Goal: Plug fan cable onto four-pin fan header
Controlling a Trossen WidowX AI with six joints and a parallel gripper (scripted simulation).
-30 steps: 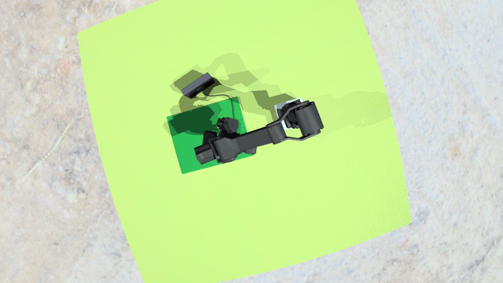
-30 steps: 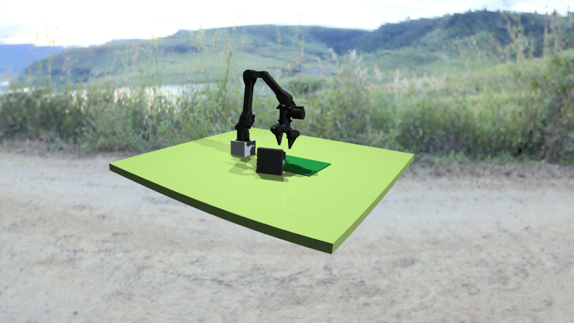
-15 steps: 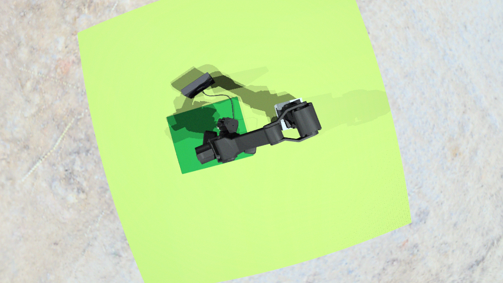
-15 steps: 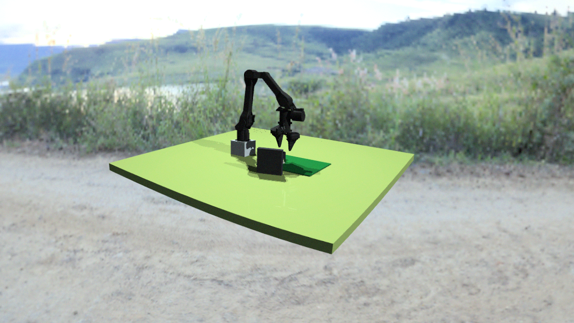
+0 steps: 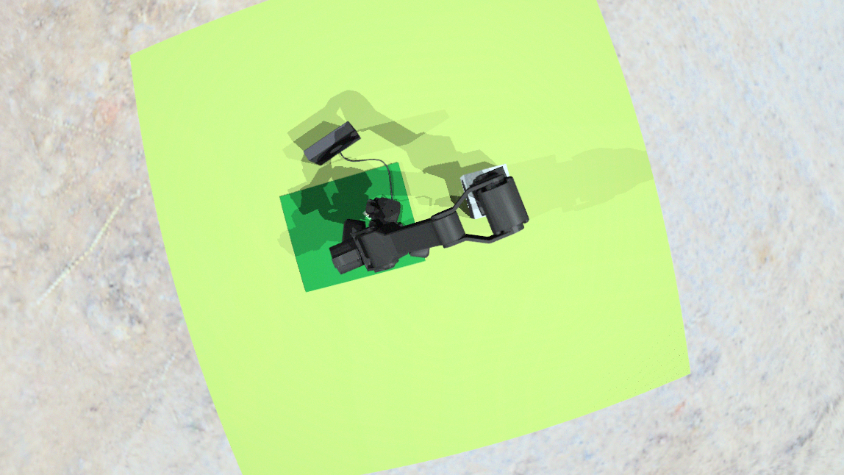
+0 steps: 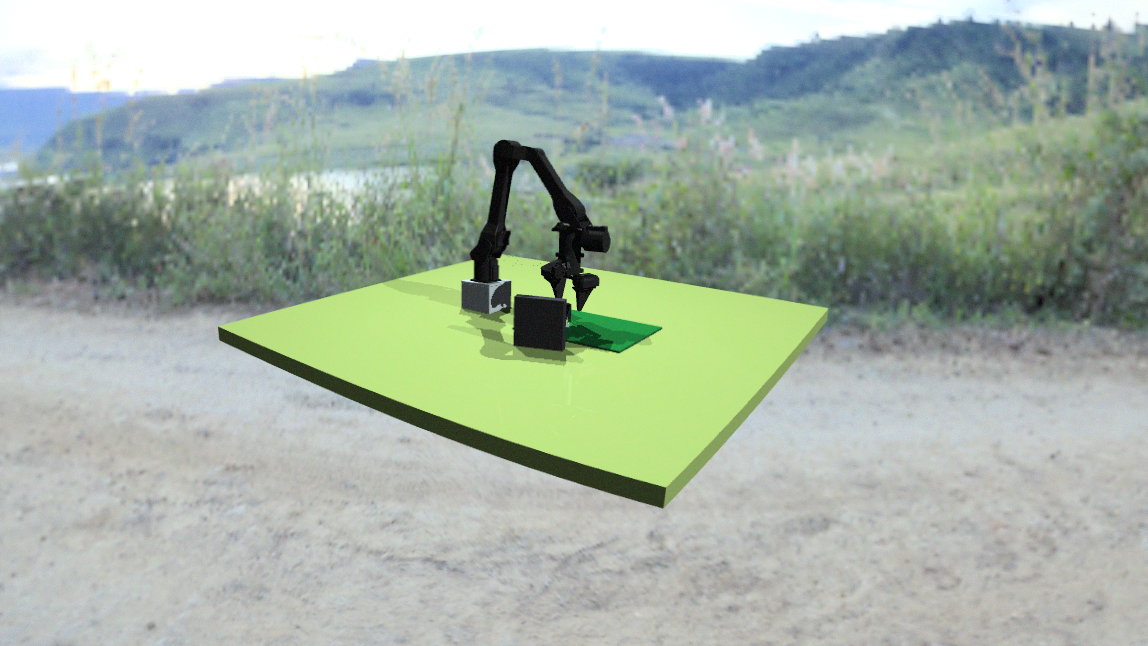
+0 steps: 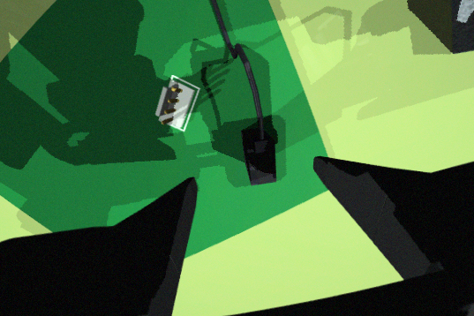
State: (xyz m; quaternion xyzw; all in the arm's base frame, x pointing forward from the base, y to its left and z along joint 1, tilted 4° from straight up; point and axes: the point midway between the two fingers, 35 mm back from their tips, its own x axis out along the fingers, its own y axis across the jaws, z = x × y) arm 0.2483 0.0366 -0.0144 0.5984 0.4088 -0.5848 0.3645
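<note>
Now: gripper tip 1 cm to the left of the black fan plug, 1 cm past it and 1 cm above it. Also, from my gripper tip: black fan: 23 cm to the right, 6 cm ahead, 3 cm above; then green board: 9 cm ahead, 5 cm below, 4 cm to the right.
</note>
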